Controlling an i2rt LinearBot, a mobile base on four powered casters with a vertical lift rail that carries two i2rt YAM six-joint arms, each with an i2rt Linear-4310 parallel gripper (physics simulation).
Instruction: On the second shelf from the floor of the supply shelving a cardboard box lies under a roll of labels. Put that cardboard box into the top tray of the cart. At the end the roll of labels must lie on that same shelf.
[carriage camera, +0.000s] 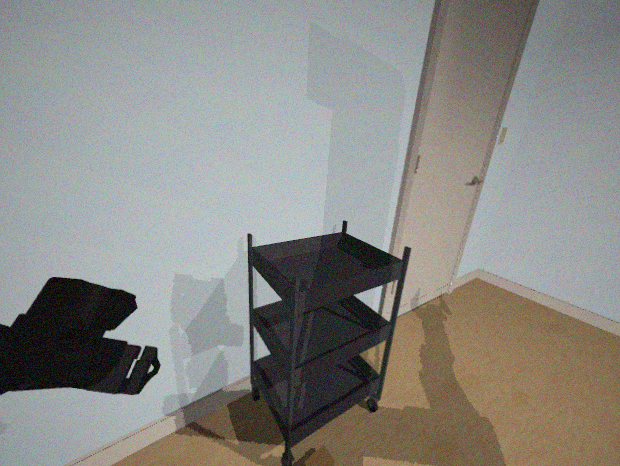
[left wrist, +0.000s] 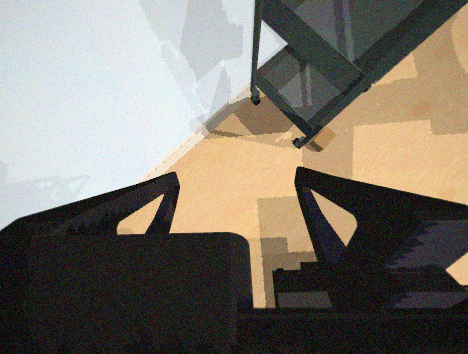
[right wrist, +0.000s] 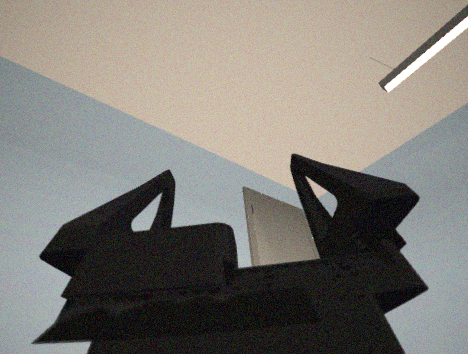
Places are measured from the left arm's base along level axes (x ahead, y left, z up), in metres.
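Where they show: left gripper, fingertip midpoint: (carriage camera: 135, 365) (left wrist: 235, 176); right gripper, fingertip midpoint: (right wrist: 231, 168).
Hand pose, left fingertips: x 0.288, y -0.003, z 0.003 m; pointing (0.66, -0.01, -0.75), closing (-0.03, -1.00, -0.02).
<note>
Things, the pixels of their top centre, and the offset from my left fingertips. "spot": a spot on its surface instead. Level surfaces: height alone.
- cart's black top tray, surface spot: (carriage camera: 350, 288) spot: dx +0.322, dy -0.430, dz +0.013 m
- cart, surface spot: (left wrist: 315, 40) spot: dx +0.327, dy -0.190, dz -0.225 m
- small brown box, top centre: (carriage camera: 319, 461) (left wrist: 325, 137) dx +0.231, dy -0.384, dz -0.625 m
- wooden floor, surface height: dz -0.676 m
The cart's black top tray (carriage camera: 350, 288) stands right of centre in the carriage view, and no box shows in it. The cart (left wrist: 315, 40) also shows at the top of the left wrist view. A small brown box (carriage camera: 323, 456) (left wrist: 323, 139) lies on the floor beside the cart's near caster. My left gripper (carriage camera: 151, 369) (left wrist: 235, 176) is open and empty, up in the air left of the cart in the carriage view. My right gripper (right wrist: 231, 168) is open and empty, tilted up toward the ceiling. The supply shelving and the roll of labels do not show.
The cart has two lower trays and stands close to a pale wall (carriage camera: 150, 125). A door (carriage camera: 451, 125) (right wrist: 280, 230) is behind it at the right. The wooden floor (carriage camera: 531, 380) (left wrist: 220, 160) runs in front. A ceiling lamp (right wrist: 425, 55) shows in the right wrist view.
</note>
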